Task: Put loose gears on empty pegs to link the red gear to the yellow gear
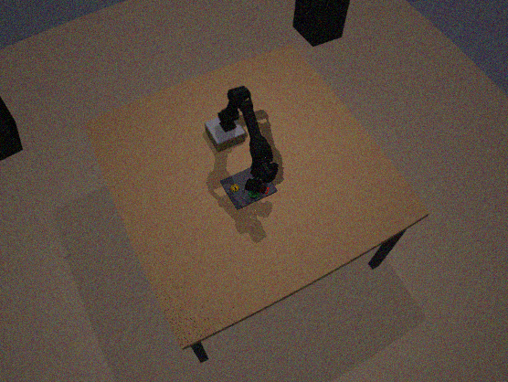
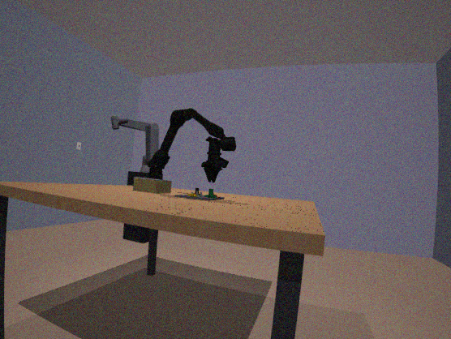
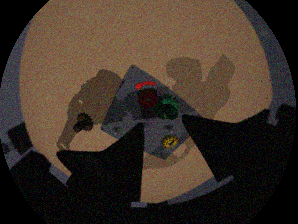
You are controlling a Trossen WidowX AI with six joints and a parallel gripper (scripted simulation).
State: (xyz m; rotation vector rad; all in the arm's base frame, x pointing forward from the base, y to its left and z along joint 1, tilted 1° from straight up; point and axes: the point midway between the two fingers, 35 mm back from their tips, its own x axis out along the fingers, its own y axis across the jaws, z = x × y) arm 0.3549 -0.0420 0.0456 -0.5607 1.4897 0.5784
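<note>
Right now the green gear is 10 mm ahead of my gripper tip, 20 mm to the right of it and 50 mm below it. Round my gripper tip: brown gear: 130 mm behind, 140 mm to the left, 60 mm below; yellow gear: 60 mm behind, 80 mm to the right, 60 mm below.
</note>
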